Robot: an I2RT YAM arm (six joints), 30 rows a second.
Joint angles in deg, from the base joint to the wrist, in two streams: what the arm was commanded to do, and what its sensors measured. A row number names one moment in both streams.
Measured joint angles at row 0:
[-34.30 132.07 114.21 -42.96 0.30 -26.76]
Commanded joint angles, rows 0 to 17:
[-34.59 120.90 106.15 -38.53 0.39 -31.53]
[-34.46 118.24 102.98 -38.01 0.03 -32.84]
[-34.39 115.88 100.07 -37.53 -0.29 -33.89]
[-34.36 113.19 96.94 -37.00 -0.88 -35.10]
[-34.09 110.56 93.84 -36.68 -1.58 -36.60]
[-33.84 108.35 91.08 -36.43 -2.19 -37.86]
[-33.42 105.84 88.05 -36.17 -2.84 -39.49]
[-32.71 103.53 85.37 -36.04 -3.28 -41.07]
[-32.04 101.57 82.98 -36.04 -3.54 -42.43]
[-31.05 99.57 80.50 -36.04 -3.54 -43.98]
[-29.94 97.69 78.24 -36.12 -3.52 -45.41]
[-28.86 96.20 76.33 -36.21 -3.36 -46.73]
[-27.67 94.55 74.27 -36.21 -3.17 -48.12]
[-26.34 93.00 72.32 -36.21 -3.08 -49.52]
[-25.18 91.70 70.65 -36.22 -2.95 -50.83]
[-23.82 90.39 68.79 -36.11 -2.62 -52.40]
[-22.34 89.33 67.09 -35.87 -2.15 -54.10]
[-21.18 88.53 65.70 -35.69 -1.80 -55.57]
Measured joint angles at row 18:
[-23.31 91.48 68.38 -35.92 -1.78 -48.80]
